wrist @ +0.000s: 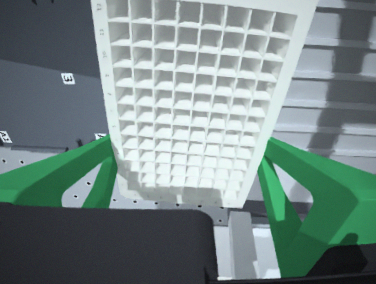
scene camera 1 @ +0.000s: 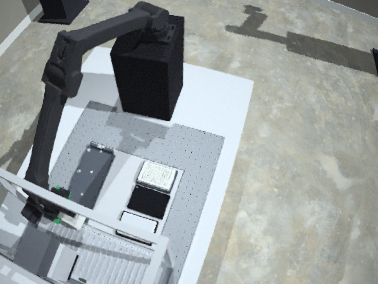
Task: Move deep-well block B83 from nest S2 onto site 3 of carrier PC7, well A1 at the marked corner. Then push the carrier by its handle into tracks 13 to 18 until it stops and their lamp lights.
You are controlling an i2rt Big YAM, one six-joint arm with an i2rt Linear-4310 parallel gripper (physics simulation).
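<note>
My gripper (scene camera 1: 60, 205) (wrist: 187, 141) is shut on the white deep-well block (scene camera 1: 75, 220) (wrist: 185, 100), with a green finger on each long side. In the wrist view the block is above the edge region between the dark grey carrier (scene camera 1: 94, 172) (wrist: 45, 107) on the left and the light ribbed tracks (scene camera 1: 110, 255) (wrist: 310, 92) on the right. The carrier shows a "3" label (wrist: 67, 78); another label beside the left finger is partly hidden. The gap under the block cannot be judged. The block's lower end is shaded. The track lamps cannot be made out.
A white plate (scene camera 1: 156, 175), a black nest (scene camera 1: 148, 201) and a white-topped item (scene camera 1: 138, 224) stand in a row right of the carrier. A pale frame rail (scene camera 1: 107, 218) crosses above the tracks. The black pedestal (scene camera 1: 147, 80) stands behind the perforated board (scene camera 1: 200, 150).
</note>
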